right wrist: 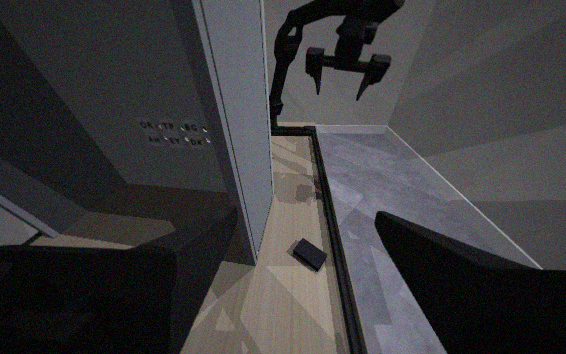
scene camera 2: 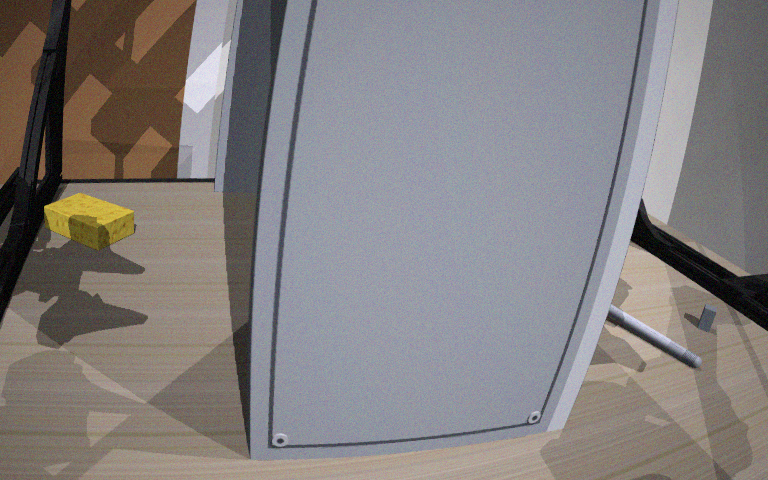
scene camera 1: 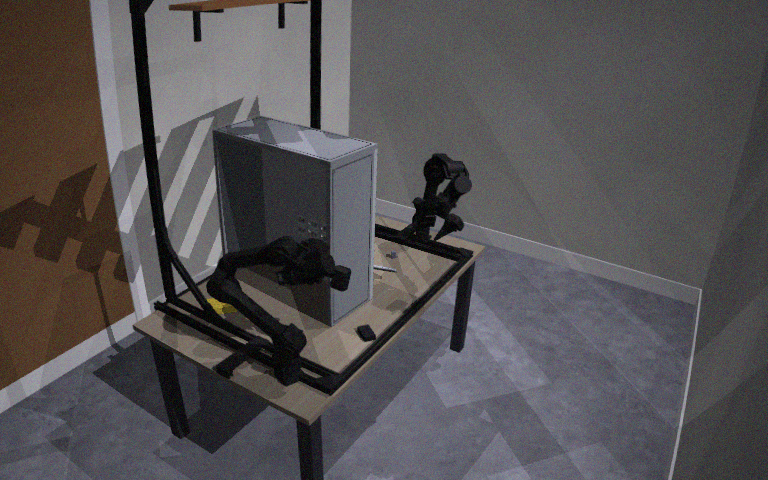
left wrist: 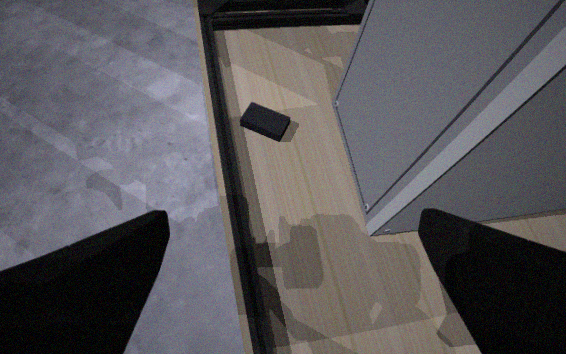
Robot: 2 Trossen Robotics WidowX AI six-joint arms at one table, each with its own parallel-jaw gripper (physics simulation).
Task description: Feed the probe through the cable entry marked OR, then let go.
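Frame: origin at the left arm's base, x back, y right, z up, level; metres.
Seen in the pictures: left gripper, fingertip midpoint: (right wrist: 337,96) (scene camera 1: 423,234) (left wrist: 296,222); right gripper, fingertip midpoint: (right wrist: 305,214) (scene camera 1: 335,268); left arm's base at its link origin: (right wrist: 271,126) (scene camera 1: 422,238); right arm's base at its link origin: (scene camera 1: 288,371).
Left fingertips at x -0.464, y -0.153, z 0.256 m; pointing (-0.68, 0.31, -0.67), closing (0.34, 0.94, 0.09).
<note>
Pixels of each thing's top centre, then the offset from my left fingertips to it. "spot": a spot on its surface instead.
- slim silver-grey rod at its top centre: (scene camera 2: 627,304) (scene camera 1: 368,262) dz -0.250, dx +0.165, dy +0.262 m
- tall grey cabinet at its top centre: (scene camera 1: 290,135) dz +0.290, dx -0.081, dy +0.442 m
- label at a spot on its surface: (right wrist: 146,124) spot: dz -0.058, dx +0.024, dy +0.470 m
- black box at its top centre: (left wrist: 265,118) (right wrist: 310,252) (scene camera 1: 366,330) dz -0.259, dx -0.235, dy +0.090 m
- yellow sponge at its top centre: (scene camera 2: 87,208) (scene camera 1: 221,302) dz -0.248, dx -0.326, dy +0.594 m
- small grey block at its top centre: (scene camera 2: 711,307) (scene camera 1: 393,251) dz -0.248, dx +0.284, dy +0.209 m
The probe, a slim silver-grey rod (scene camera 1: 385,268) (scene camera 2: 656,335), lies on the table beside the tall grey cabinet (scene camera 1: 352,226) (scene camera 2: 441,226), partly hidden by it in scene camera 2. In the right wrist view the cabinet's shaded side carries two rows of labelled entries; the OR label (right wrist: 146,124) is at the upper left of the group. The entries are small and dim. My left gripper (left wrist: 296,222) (right wrist: 337,96) is open and empty, above the table on the probe's side of the cabinet. My right gripper (right wrist: 305,214) is open and empty, near the cabinet's labelled side.
A black box (scene camera 1: 365,332) (left wrist: 265,121) (right wrist: 310,254) lies near the front rail. A yellow sponge (scene camera 1: 220,306) (scene camera 2: 84,217) lies at the left of the table. A small grey block (scene camera 1: 391,255) (scene camera 2: 706,318) stands near the probe. Black rails border the table.
</note>
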